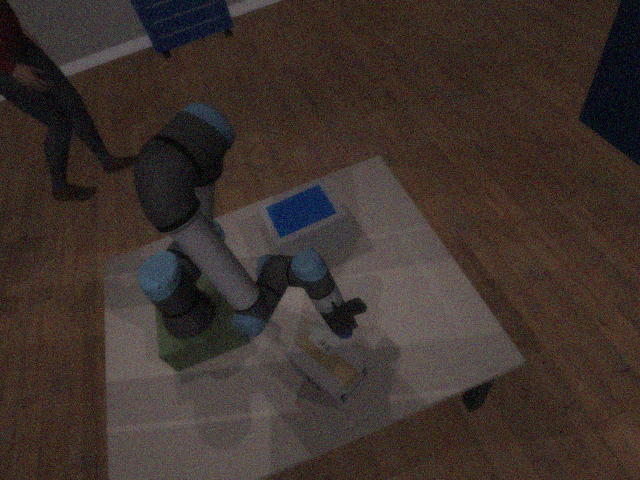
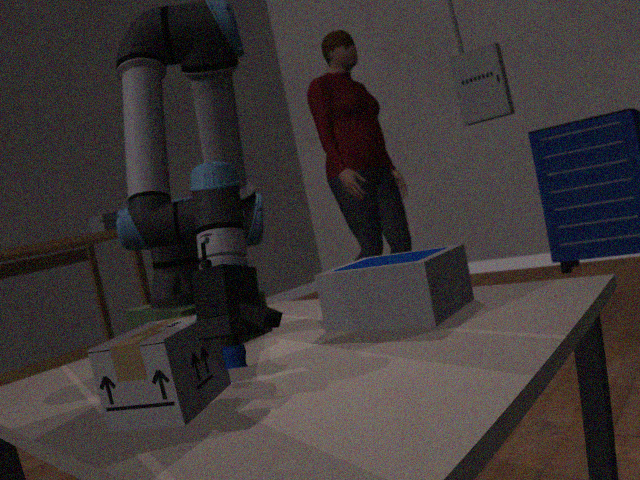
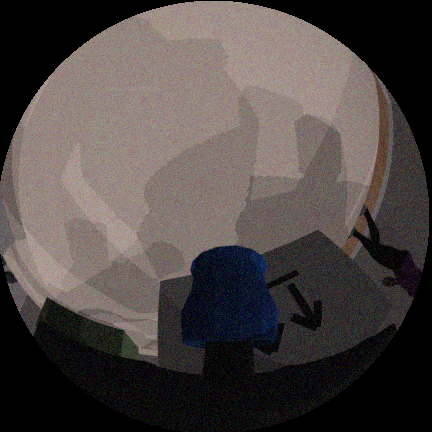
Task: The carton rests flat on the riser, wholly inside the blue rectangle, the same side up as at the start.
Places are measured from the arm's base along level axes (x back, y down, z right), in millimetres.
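Pixels of known places: hand, tool point: (image 2: 236, 367) (image 3: 228, 273); arm's base, link origin: (image 1: 191, 315) (image 2: 184, 302).
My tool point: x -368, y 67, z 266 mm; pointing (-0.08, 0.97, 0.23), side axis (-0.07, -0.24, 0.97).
Observation:
Ahead of a thing's pixels: the offset from my tool point to its top centre. Level surfaces: height alone.
The carton @[dx +88, dy -80, dz +61 mm] (image 1: 330, 367) (image 2: 134, 382) (image 3: 330, 282) stands on the white table @[dy +41 mm] (image 1: 439, 310) (image 2: 388, 403) near its front edge, tape side up, with black arrows on its sides. My blue suction cup (image 1: 345, 330) (image 2: 234, 356) (image 3: 229, 298) hangs low beside the carton's side face, pointing down at the table. It is not on the carton's top and nothing hangs from it. The grey riser @[dx -82, dy -79, dz -425 mm] (image 1: 335, 232) (image 2: 377, 299) stands farther back on the table, and the blue rectangle @[dx -82, dy -79, dz -425 mm] (image 1: 301, 210) (image 2: 388, 259) on its top is bare.
The arm's green base (image 1: 190, 350) (image 3: 80, 326) stands at the table's left side. A person in a red top (image 2: 356, 144) (image 1: 56, 129) stands on the floor behind the table. A blue cabinet (image 2: 589, 186) (image 1: 180, 20) stands against the wall.

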